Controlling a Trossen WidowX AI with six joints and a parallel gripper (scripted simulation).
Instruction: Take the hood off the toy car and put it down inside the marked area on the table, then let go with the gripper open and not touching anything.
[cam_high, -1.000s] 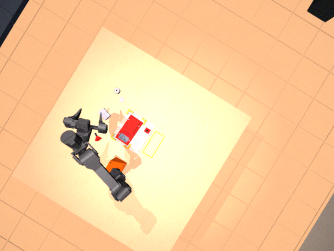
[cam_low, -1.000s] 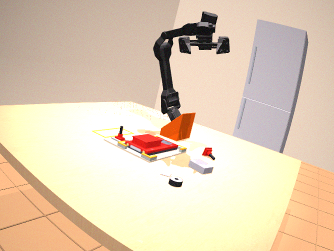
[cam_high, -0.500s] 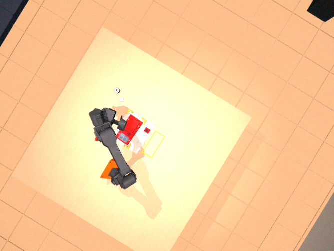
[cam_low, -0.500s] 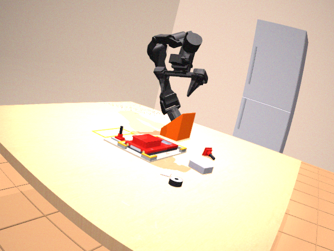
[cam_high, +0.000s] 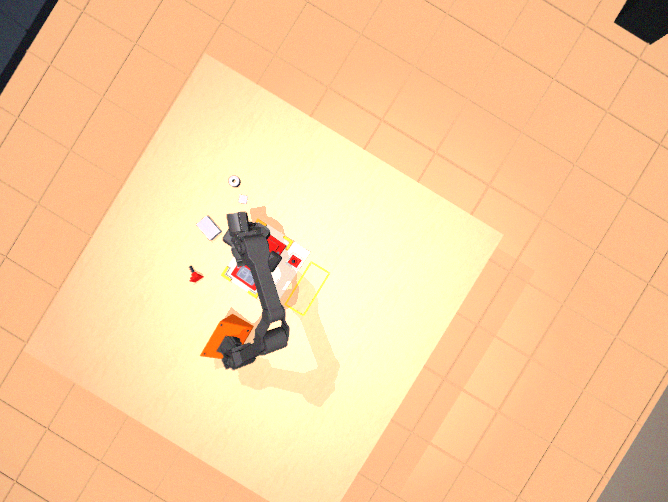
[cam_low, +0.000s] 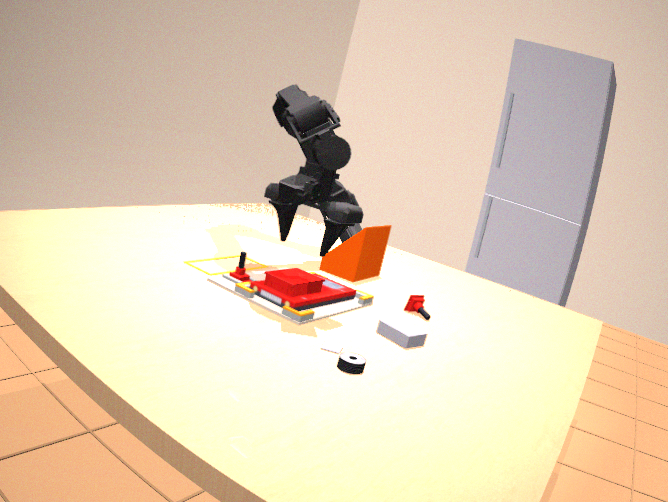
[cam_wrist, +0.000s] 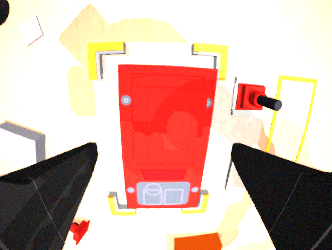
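My gripper tip is now 1 cm past the red hood, 1 cm to the left of it and 6 cm above it. Also, from my gripper tip: black wheel (16 cm ahead, 22 cm to the left, 10 cm below).
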